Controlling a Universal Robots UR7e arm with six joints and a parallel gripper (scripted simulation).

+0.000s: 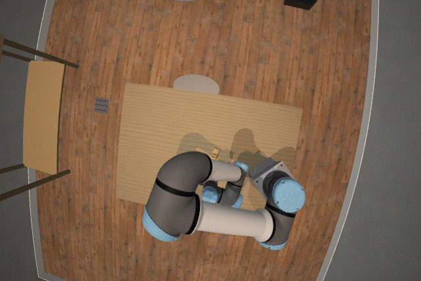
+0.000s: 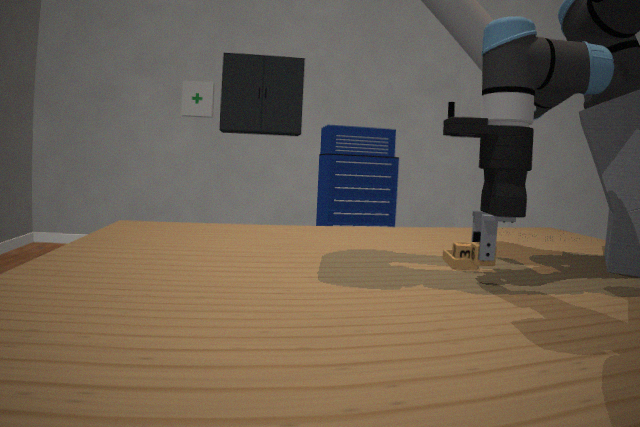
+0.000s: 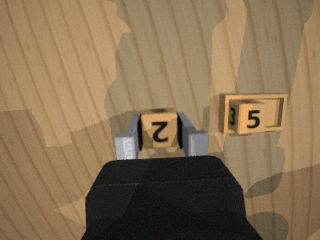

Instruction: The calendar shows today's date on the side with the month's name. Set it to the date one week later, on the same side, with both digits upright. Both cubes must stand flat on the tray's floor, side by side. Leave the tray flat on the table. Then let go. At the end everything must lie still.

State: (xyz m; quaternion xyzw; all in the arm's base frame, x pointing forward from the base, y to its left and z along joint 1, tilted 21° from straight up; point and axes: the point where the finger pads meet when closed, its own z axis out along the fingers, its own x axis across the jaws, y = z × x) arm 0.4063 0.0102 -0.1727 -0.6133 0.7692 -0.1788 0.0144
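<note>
Now: the wooden calendar tray 30 mm behind my hand, 100 mm to the right of it and 50 mm below it. The rest, counted from my hand: wooden date cube: 10 mm below.
</note>
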